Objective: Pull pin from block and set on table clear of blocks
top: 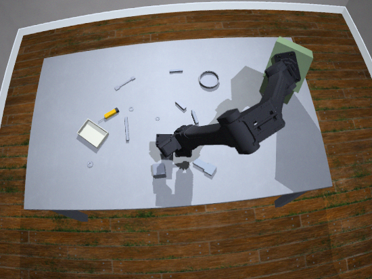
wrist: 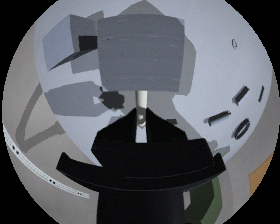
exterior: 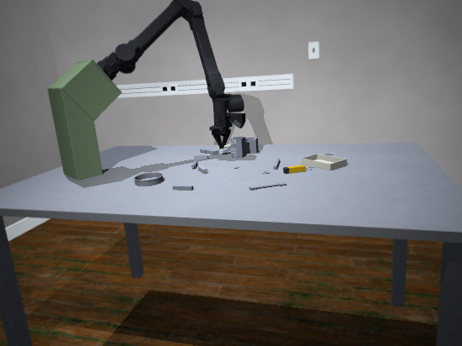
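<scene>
My gripper is now 7 cm short of the grey block. The rest, counted from my hand: pale pin 2 cm ahead; then long bar 28 cm ahead, 11 cm to the right, 4 cm below; then metal ring 40 cm to the right, 9 cm behind, 3 cm below.
</scene>
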